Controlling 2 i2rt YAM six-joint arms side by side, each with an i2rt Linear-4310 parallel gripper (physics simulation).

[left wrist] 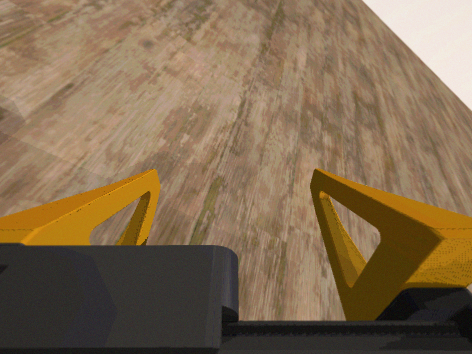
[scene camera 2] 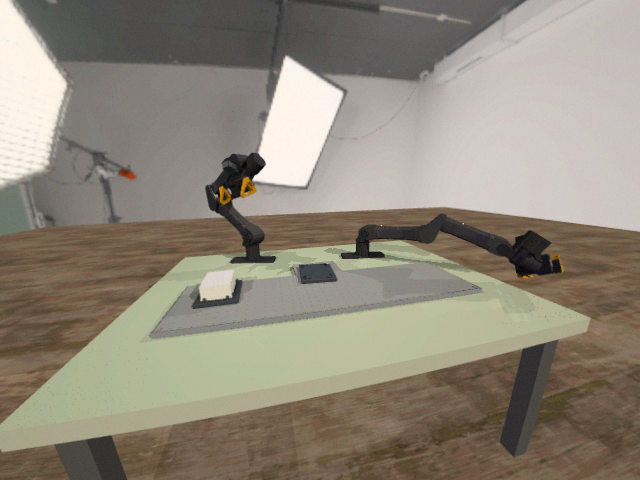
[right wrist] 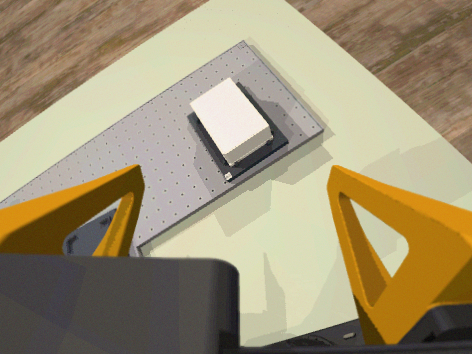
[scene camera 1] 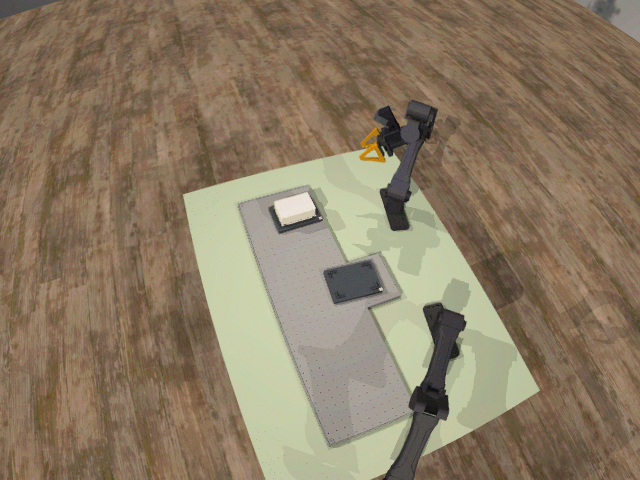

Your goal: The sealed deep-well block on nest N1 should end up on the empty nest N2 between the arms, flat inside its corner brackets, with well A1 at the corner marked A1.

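Frame: origin at the left arm's base, x ahead, y left, z up, level; millimetres.
Seen in the pictures: left gripper, between the fingertips: [left wrist: 235, 177] [scene camera 2: 547, 272]; right gripper, between the fingertips: [scene camera 2: 231, 200] [right wrist: 235, 175] [scene camera 1: 360, 151]; left arm's base, origin of its link: [scene camera 2: 362, 256] [scene camera 1: 440, 331]; right arm's base, origin of its link: [scene camera 2: 253, 260] [scene camera 1: 393, 209].
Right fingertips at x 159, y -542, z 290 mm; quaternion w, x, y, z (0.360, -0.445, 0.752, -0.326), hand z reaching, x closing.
Observation:
Offsets run from my right fingertips to a thing's top centre. "*": to the spot under its first point. Level surfaces: height alone.
The white block {212 mm ahead, 2 mm right, 223 mm down} [scene camera 1: 294, 208] [scene camera 2: 217, 285] [right wrist: 231, 119] sits upright on dark nest N1 {212 mm ahead, 2 mm right, 255 mm down} [scene camera 1: 297, 225] [right wrist: 260, 157]. A small white marker {* 129 mm ahead, 40 mm left, 266 mm down} [scene camera 1: 320, 218] [right wrist: 228, 176] is at one nest corner; no lettering is legible. Dark nest N2 {79 mm ahead, 308 mm left, 259 mm down} [scene camera 1: 353, 281] [scene camera 2: 317, 272] is empty, with corner brackets and a white marker {* 2 mm back, 358 mm left, 265 mm down} [scene camera 1: 381, 289]; part shows through a finger in the right wrist view. My right gripper [scene camera 1: 361, 151] [scene camera 2: 236, 191] [right wrist: 235, 175] is open, high above the table and apart from the block. My left gripper [scene camera 2: 541, 269] [left wrist: 235, 177] is open and empty, beyond the table's right side in scene camera 2.
The grey perforated board {278 mm down} [scene camera 1: 289, 289] [scene camera 2: 361, 286] [right wrist: 165, 120] carries both nests on the pale green table {290 mm down} [scene camera 1: 222, 289] [scene camera 2: 310, 356]. The arm bases [scene camera 1: 395, 214] [scene camera 1: 433, 313] stand along one side of it. Wooden floor [left wrist: 200, 100] lies below the left gripper.

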